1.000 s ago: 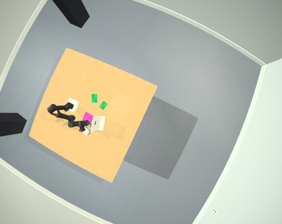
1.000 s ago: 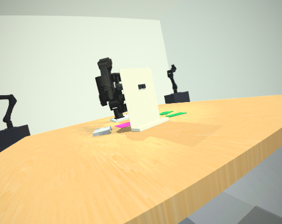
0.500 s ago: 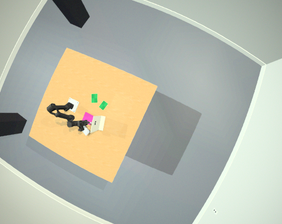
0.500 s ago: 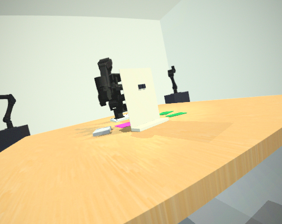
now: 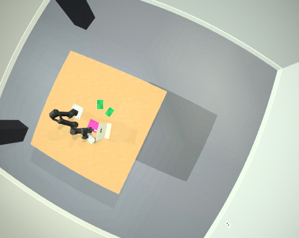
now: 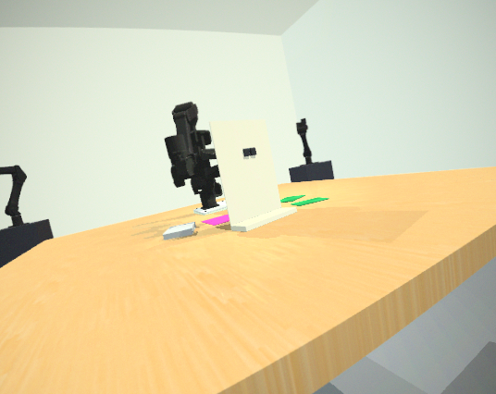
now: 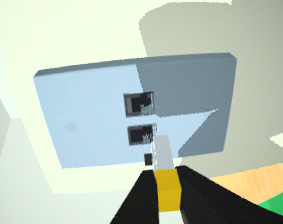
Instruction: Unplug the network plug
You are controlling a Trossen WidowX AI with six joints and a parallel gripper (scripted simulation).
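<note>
Right now the magenta marked square is 16 cm below my gripper tip, 10 cm behind it and 2 cm to the right of it. The rest, counted from my gripper tip: network plug (right at my gripper tip); grey block (15 cm to the right, 15 cm below, 5 cm behind); cream upright panel (7 cm ahead, 5 cm below, 3 cm to the left).
</note>
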